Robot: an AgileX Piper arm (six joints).
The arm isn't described. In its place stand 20 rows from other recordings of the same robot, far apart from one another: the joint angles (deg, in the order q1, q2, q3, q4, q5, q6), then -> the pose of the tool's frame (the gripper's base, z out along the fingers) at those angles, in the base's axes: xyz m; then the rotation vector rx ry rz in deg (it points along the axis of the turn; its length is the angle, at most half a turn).
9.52, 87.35, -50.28, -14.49, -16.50, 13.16 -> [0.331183 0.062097 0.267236 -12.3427 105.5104 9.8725]
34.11, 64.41, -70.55, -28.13, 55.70, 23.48 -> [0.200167 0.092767 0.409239 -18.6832 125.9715 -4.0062]
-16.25, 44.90, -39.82, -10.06, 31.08, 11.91 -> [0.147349 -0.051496 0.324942 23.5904 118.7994 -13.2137]
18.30, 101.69, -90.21, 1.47, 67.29, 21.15 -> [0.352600 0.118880 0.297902 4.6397 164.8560 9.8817]
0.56, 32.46, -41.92, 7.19, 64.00, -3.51 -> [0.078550 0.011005 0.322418 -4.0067 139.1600 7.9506]
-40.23, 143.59, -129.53, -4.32, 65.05, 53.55 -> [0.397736 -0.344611 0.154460 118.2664 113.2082 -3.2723]
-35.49, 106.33, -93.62, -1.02, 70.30, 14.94 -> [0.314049 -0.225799 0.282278 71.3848 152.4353 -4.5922]
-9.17, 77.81, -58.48, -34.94, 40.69, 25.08 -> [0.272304 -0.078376 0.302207 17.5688 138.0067 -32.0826]
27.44, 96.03, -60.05, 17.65, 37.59, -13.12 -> [0.284181 0.166522 0.207075 -39.2460 154.1940 22.2550]
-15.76, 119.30, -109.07, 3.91, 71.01, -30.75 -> [0.430102 -0.115286 0.261205 -20.4443 164.5656 -2.7761]
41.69, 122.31, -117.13, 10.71, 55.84, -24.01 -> [0.353063 0.333196 0.288065 -76.0330 125.5826 20.4679]
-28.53, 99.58, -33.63, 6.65, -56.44, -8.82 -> [0.273706 -0.158791 0.179089 23.6786 93.2344 -30.0840]
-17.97, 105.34, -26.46, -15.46, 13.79, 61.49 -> [0.195235 -0.069401 0.059625 94.1111 149.1153 -4.3723]
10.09, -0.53, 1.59, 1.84, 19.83, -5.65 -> [0.052422 0.010335 0.173244 -13.3505 105.0873 4.8818]
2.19, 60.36, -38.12, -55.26, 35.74, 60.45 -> [0.202984 -0.035949 0.283388 24.5627 123.4364 -24.9971]
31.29, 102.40, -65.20, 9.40, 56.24, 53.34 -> [0.271534 0.179490 0.185385 -41.2376 -170.6143 -10.5467]
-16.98, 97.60, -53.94, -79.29, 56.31, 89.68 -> [0.280284 -0.163373 0.215802 60.2896 117.0830 -66.8215]
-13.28, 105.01, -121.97, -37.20, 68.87, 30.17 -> [0.368254 -0.139645 0.449469 47.8048 119.0713 -38.4802]
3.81, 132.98, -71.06, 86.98, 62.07, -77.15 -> [0.389550 0.106409 0.067132 -16.8513 136.9713 84.5616]
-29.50, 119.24, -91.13, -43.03, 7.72, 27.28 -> [0.422646 -0.248706 0.228724 18.0990 120.2156 -32.6694]
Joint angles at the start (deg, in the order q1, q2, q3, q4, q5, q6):
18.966, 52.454, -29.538, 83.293, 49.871, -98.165
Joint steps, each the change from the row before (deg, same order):
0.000, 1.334, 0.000, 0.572, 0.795, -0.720
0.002, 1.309, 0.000, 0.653, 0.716, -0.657
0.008, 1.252, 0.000, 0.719, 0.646, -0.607
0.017, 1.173, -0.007, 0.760, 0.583, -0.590
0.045, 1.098, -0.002, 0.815, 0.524, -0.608
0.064, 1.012, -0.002, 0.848, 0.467, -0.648
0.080, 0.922, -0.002, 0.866, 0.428, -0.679
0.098, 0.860, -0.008, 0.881, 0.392, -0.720
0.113, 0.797, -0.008, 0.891, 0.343, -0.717
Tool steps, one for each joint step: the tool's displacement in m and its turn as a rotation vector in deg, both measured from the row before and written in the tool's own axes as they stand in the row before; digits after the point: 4 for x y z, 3 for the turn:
0.0019, -0.0020, 0.0033, -0.994, 0.263, 0.665
0.0018, -0.0021, 0.0032, -0.889, 0.172, 0.766
0.0016, -0.0021, 0.0030, -0.790, 0.076, 0.815
0.0014, -0.0021, 0.0028, -0.697, -0.013, 0.790
0.0012, -0.0020, 0.0026, -0.627, -0.099, 0.743
0.0010, -0.0018, 0.0024, -0.550, -0.174, 0.649
0.0008, -0.0017, 0.0022, -0.491, -0.240, 0.552
0.0006, -0.0016, 0.0021, -0.441, -0.289, 0.459
0.0005, -0.0015, 0.0019, -0.379, -0.326, 0.412

